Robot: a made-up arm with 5 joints.
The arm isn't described. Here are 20 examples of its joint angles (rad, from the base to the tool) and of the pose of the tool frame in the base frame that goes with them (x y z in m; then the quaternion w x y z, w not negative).
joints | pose
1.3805 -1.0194 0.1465 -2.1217 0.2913 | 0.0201 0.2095 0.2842 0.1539 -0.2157 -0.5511 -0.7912
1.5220 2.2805 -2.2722 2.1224 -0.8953 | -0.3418 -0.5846 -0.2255 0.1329 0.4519 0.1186 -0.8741
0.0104 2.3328 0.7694 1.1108 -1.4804 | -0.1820 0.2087 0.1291 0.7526 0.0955 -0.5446 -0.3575
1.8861 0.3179 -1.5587 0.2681 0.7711 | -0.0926 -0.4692 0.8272 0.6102 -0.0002 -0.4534 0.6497
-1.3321 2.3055 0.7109 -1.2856 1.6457 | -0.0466 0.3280 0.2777 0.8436 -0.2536 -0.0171 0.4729
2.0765 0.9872 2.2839 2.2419 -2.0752 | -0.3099 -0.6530 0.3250 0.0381 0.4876 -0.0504 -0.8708
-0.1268 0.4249 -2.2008 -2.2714 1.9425 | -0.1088 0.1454 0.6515 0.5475 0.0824 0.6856 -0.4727
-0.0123 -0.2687 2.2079 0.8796 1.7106 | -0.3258 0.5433 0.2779 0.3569 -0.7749 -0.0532 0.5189
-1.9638 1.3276 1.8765 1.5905 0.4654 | 0.3300 0.1453 0.0332 0.2521 0.6318 -0.5916 -0.4328
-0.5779 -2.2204 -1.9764 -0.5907 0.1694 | 0.4930 0.1056 -0.2233 0.2421 -0.0173 0.6770 0.6948
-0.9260 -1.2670 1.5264 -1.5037 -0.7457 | 0.1969 0.1965 0.2568 0.8453 0.3084 -0.2650 -0.3467
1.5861 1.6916 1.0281 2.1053 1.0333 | -0.1459 -0.3296 -0.0903 0.3012 0.7908 0.5292 -0.0620
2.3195 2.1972 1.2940 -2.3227 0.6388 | 0.1271 -0.3543 0.0849 0.6935 -0.0582 0.7066 -0.1278
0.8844 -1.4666 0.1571 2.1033 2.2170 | -0.1242 0.0986 0.4253 0.8489 0.2219 -0.3692 -0.3062
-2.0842 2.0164 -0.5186 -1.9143 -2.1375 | 0.0221 0.3192 0.0391 0.3638 0.7647 -0.4511 -0.2818
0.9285 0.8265 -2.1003 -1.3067 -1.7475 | -0.4819 -0.4502 0.5415 0.2980 0.9181 0.2272 -0.1291
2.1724 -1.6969 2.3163 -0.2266 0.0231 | -0.3229 -0.2063 0.1478 0.7355 0.1007 0.6699 -0.0100
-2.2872 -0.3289 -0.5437 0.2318 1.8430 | -0.1901 0.2206 0.6515 0.2028 0.2640 -0.5234 -0.7844
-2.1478 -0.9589 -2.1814 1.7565 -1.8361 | -0.1313 -0.4554 0.5290 0.4423 0.6242 -0.6430 0.0359
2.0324 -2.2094 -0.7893 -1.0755 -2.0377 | 0.0677 0.2040 -0.0092 0.6303 -0.0070 0.0160 -0.7761
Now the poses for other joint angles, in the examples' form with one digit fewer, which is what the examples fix.
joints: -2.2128 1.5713 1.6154 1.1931 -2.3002
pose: 0.568 -0.137 0.091 0.370 -0.319 0.228 -0.842
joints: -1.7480 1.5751 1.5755 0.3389 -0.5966
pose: 0.306 0.218 0.131 0.671 -0.146 -0.622 -0.377
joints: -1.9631 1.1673 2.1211 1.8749 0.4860
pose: 0.385 0.183 0.078 0.132 0.770 -0.424 -0.459
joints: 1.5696 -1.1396 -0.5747 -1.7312 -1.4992
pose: 0.105 0.125 0.353 0.292 -0.004 0.149 -0.945
